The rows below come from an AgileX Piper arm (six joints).
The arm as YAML. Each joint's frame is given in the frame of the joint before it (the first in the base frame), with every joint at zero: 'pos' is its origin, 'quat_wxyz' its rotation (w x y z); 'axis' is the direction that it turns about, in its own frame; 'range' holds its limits. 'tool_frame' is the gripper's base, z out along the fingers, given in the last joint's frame.
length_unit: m
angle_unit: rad
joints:
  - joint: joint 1
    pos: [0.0, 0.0, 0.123]
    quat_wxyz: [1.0, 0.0, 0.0, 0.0]
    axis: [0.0, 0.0, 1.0]
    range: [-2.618, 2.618]
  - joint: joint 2
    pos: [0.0, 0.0, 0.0]
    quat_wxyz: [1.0, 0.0, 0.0, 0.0]
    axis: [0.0, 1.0, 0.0]
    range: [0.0, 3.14]
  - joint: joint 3
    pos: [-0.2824, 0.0, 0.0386]
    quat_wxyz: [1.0, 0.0, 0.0, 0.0]
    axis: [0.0, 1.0, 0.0]
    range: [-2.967, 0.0]
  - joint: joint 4
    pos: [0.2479, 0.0, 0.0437]
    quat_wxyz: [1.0, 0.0, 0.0, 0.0]
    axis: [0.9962, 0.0, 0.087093]
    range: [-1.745, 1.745]
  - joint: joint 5
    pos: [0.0, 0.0, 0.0]
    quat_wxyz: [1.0, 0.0, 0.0, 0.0]
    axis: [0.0, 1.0, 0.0]
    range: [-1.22, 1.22]
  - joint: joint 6
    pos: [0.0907, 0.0, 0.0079]
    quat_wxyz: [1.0, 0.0, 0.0, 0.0]
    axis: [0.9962, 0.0, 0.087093]
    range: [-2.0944, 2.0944]
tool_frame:
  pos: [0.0, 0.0, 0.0]
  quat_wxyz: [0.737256, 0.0, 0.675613, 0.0]
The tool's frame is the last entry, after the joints.
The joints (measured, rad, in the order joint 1, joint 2, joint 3, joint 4, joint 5, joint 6), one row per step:
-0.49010 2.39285 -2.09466 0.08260 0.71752 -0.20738
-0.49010 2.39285 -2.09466 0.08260 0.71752 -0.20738
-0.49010 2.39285 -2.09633 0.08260 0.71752 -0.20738
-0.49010 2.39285 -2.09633 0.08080 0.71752 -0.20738
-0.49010 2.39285 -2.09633 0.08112 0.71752 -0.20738
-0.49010 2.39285 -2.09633 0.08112 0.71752 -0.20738
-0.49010 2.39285 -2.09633 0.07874 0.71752 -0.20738
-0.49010 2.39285 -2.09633 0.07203 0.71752 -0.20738
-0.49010 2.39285 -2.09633 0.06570 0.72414 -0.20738
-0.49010 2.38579 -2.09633 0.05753 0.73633 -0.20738
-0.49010 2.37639 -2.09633 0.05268 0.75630 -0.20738
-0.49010 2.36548 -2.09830 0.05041 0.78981 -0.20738
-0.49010 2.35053 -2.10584 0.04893 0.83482 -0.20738
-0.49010 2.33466 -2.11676 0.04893 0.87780 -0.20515
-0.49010 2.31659 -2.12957 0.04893 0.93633 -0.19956
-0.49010 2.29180 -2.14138 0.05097 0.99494 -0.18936
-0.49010 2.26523 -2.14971 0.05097 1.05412 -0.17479
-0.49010 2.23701 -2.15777 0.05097 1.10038 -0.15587
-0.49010 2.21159 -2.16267 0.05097 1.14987 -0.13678
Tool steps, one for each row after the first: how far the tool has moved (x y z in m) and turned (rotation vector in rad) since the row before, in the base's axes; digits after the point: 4 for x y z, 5 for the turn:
0.0000 0.0000 0.0000 0.00000 0.00000 0.00000
0.0002 -0.0001 0.0005 -0.00079 -0.00147 0.00000
-0.0001 -0.0001 0.0000 -0.00155 0.00083 0.00037
0.0000 0.0000 0.0000 0.00028 -0.00015 -0.00007
0.0000 0.0000 0.0000 0.00000 0.00000 0.00000
-0.0001 -0.0001 0.0000 -0.00205 0.00110 0.00049
-0.0002 -0.0004 0.0000 -0.00579 0.00309 0.00139
-0.0006 -0.0001 -0.0004 -0.00227 0.00870 0.00176
-0.0014 0.0002 0.0031 -0.00452 0.00820 0.00240
-0.0020 0.0008 0.0039 0.00096 0.01144 0.00203
-0.0027 0.0014 0.0046 0.00800 0.01906 0.00212
-0.0033 0.0018 0.0079 0.00962 0.02033 0.00245
-0.0032 0.0018 0.0095 0.00896 0.01360 0.00021
-0.0045 0.0026 0.0105 0.01595 0.02300 -0.00192
-0.0055 0.0033 0.0136 0.01703 0.01625 -0.00607
-0.0064 0.0036 0.0134 0.01798 0.01856 -0.00976
-0.0061 0.0034 0.0145 0.01285 0.00535 -0.01437
-0.0066 0.0036 0.0119 0.01696 0.01360 -0.01449

